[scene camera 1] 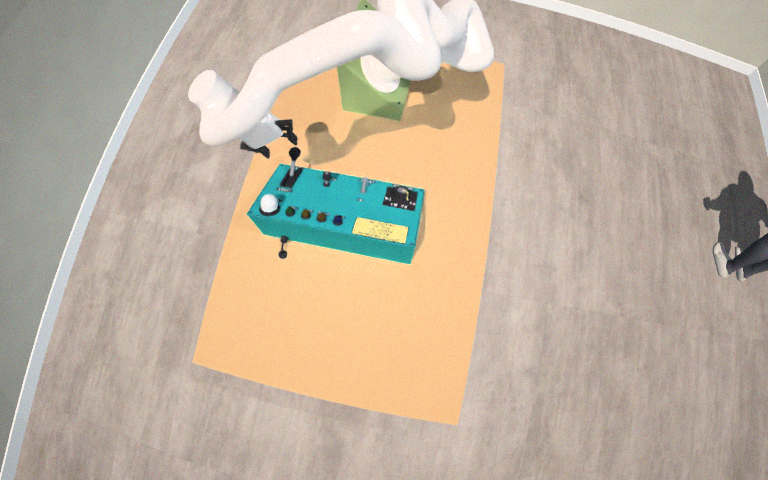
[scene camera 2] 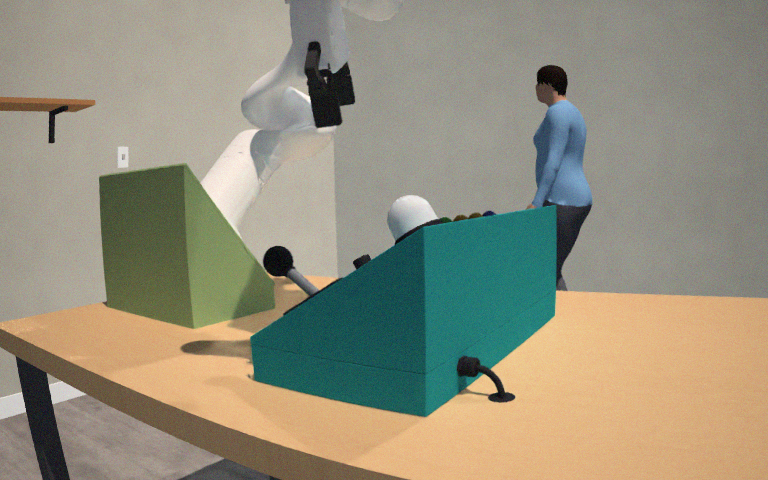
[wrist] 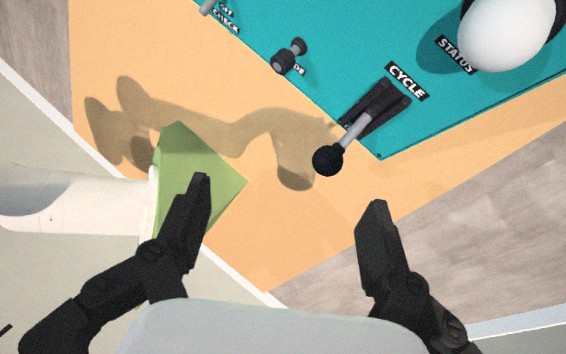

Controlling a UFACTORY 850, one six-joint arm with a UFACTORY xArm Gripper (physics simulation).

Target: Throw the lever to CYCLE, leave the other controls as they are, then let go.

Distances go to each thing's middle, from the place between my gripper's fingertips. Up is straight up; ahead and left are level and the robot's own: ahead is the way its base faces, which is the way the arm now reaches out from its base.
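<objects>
Black ball knob [scene camera 2: 278,261]: my gripper 20 cm above it, 2 cm to the left of it, 6 cm past it. Teal control box [scene camera 2: 407,331]: 22 cm below my hand, 7 cm ahead of it, 15 cm to the left of it. Nearest to my gripper of the things named here, going by their middles: the black ball knob.
</objects>
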